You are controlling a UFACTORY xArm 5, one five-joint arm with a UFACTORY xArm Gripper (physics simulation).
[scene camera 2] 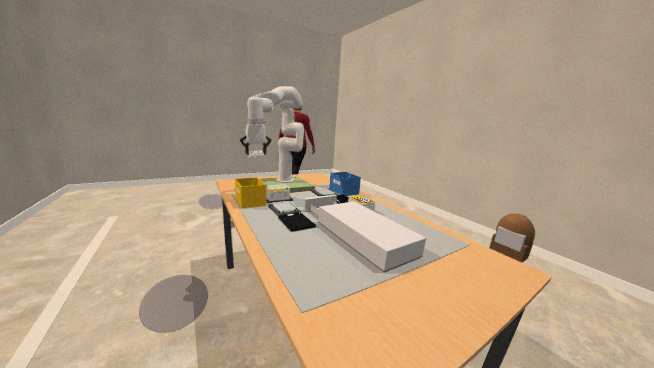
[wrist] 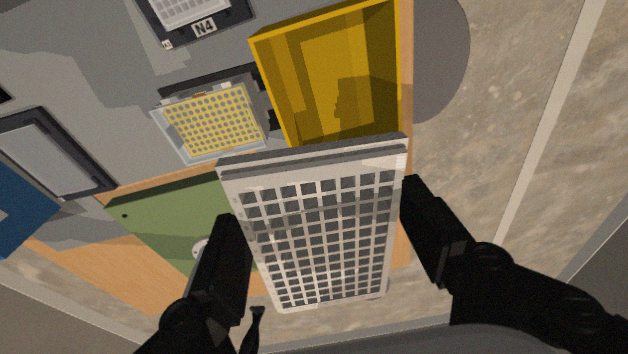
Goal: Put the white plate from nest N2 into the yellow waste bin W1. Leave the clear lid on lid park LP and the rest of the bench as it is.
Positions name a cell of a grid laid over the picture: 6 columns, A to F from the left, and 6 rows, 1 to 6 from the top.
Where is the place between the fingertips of my gripper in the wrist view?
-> At D4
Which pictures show the long pale box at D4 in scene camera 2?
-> Scene camera 2 only.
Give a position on a grey mat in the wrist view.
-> At A2
